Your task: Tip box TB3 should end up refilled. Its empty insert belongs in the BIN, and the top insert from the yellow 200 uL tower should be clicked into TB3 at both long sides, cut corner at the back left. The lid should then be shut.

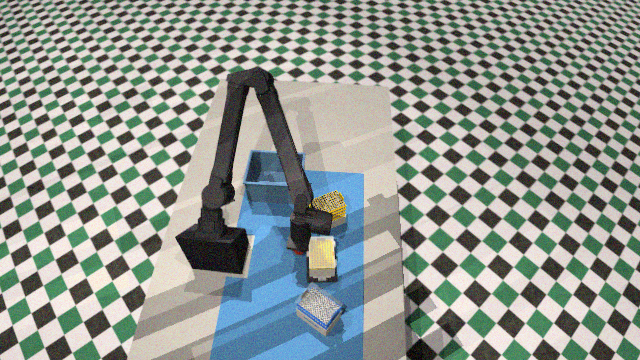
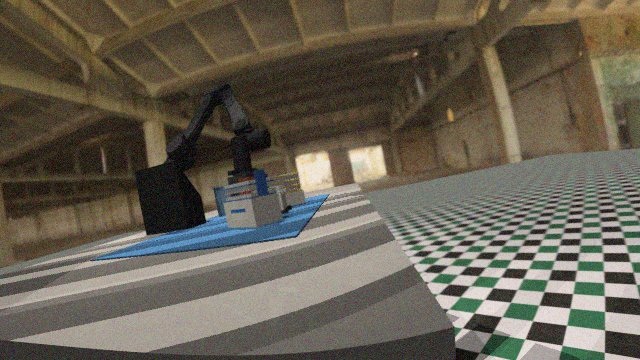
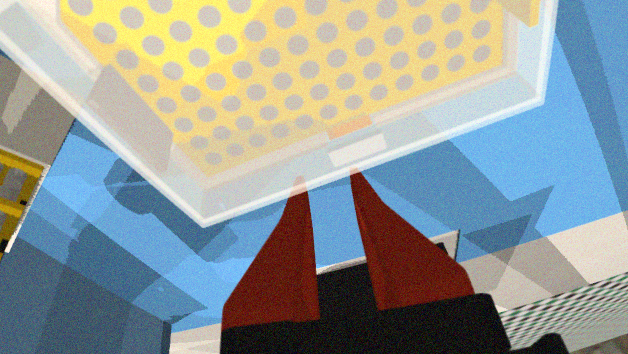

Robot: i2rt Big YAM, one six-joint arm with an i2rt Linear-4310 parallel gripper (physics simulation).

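Observation:
TB3 (image 1: 322, 256) (image 3: 320, 142) is the pale box in the middle of the mat. A yellow insert (image 3: 280, 62) with grey holes shows through its clear lid, which covers the top. The yellow tower (image 1: 331, 204) (image 2: 287, 181) (image 3: 20, 200) stands behind TB3, with stacked yellow inserts. The bin (image 1: 267, 192) is a blue open box at the back left, partly behind the arm. My gripper (image 1: 299, 251) (image 3: 327, 180) is beside TB3's left long side. Its red fingers are drawn nearly together with a small gap and hold nothing. The fingertips are by the lid's edge, near a small white tab; contact cannot be told.
A second tip box (image 1: 320, 311) (image 2: 250, 212) with a blue band and grey-white top stands in front of TB3, turned at an angle. The black arm base (image 1: 215, 252) (image 2: 167, 200) is at the left. The blue mat (image 1: 280, 325) lies on the pale table (image 1: 350, 115).

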